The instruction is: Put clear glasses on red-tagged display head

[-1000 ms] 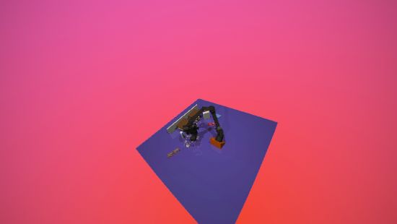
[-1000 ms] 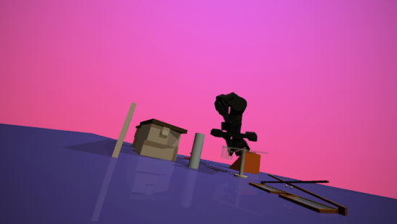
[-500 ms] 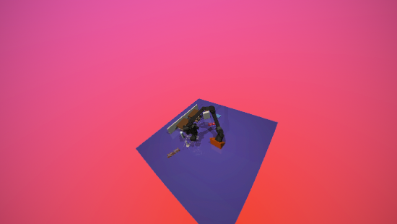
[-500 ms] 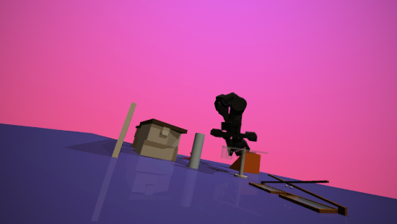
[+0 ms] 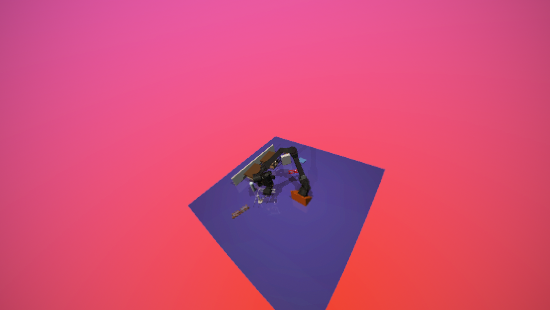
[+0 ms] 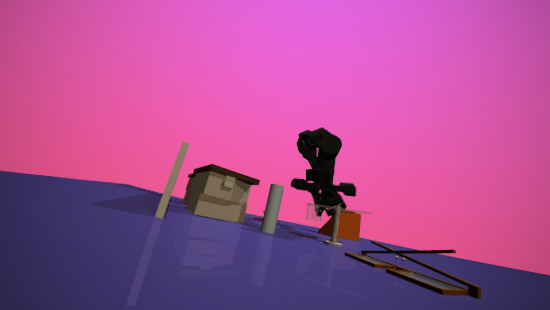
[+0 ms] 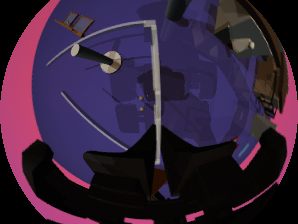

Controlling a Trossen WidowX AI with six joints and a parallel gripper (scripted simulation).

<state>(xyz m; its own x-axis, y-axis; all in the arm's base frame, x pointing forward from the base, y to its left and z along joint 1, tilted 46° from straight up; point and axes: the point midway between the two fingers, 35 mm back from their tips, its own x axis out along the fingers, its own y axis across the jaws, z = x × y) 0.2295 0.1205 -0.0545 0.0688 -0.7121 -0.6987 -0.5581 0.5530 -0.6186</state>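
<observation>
Now: gripper tip 11 cm to the right of the thin stand, 4 cm short of it and 3 cm above it. Round my gripper tip: grey shape 38 cm to the right, 17 cm ahead; pale board 40 cm ahead, 15 cm to the right; display head 25 cm ahead, 6 cm to the right.
</observation>
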